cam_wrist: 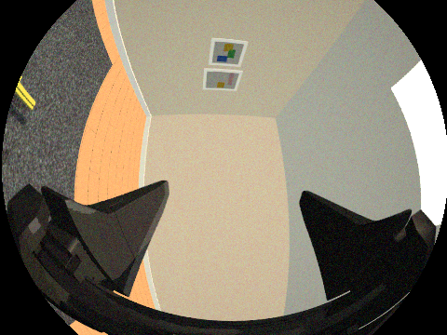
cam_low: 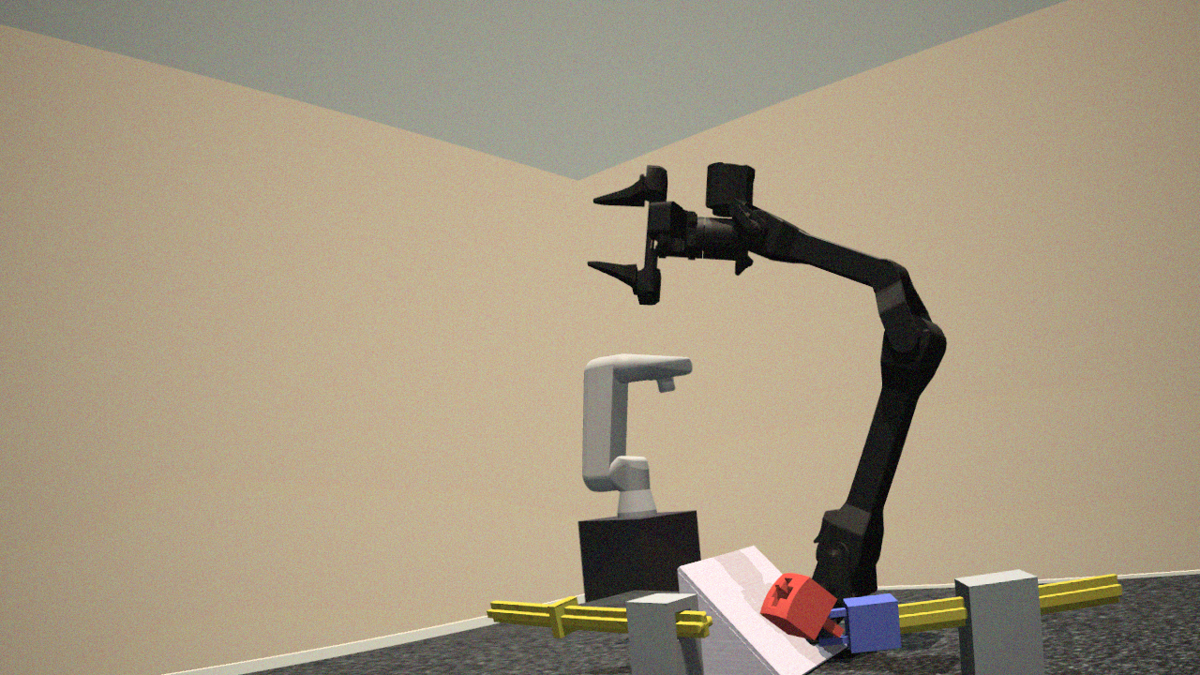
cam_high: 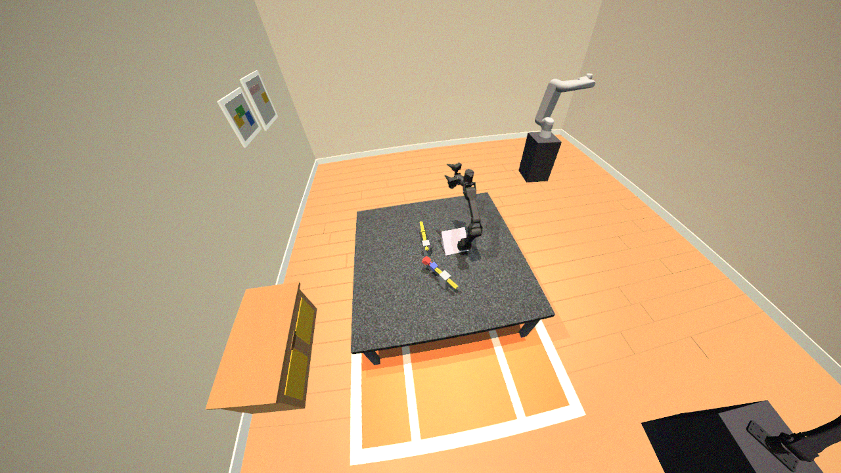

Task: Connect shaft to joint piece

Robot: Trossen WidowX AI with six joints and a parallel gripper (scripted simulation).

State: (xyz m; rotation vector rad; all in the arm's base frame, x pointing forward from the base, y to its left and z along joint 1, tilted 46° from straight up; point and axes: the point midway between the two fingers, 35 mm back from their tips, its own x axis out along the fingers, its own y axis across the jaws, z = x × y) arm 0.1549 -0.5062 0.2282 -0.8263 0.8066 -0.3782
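Now: the red square joint piece 460 mm below my gripper tip, 390 mm to the left of it and 180 mm ahead of it.
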